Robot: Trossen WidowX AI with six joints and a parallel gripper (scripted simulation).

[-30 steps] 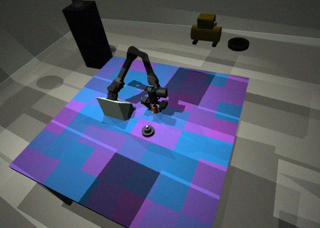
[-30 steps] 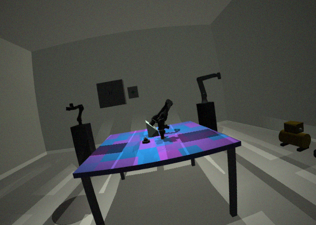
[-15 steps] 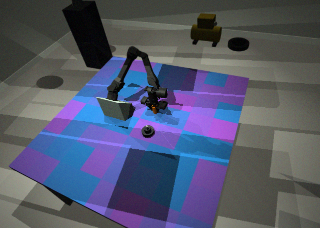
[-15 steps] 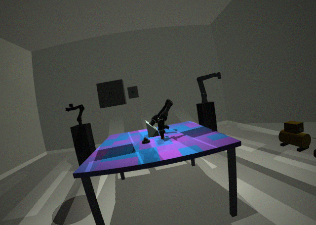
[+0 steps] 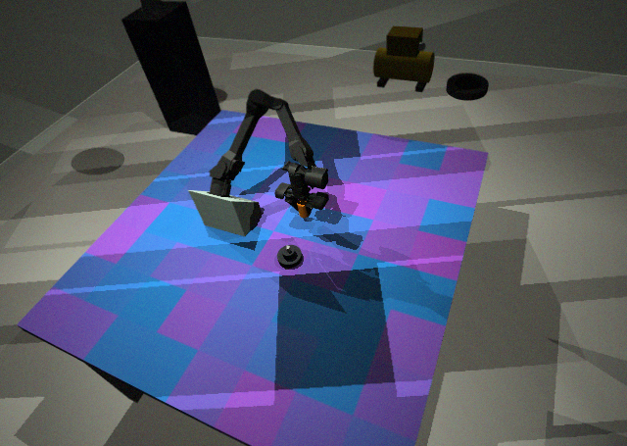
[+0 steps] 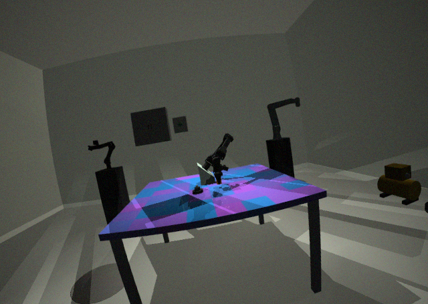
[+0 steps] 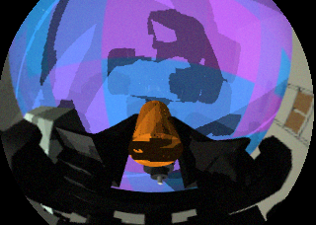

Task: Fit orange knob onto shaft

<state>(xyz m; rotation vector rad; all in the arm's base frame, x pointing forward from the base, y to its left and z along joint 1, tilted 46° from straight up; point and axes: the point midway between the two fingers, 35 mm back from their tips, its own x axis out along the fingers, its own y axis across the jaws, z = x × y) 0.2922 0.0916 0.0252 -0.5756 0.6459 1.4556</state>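
The round dark pedestal lies 18 cm to the right of my gripper tip, 2 cm ahead of it and 1 cm below it. Also, from my gripper tip: orange knob 3 cm above.
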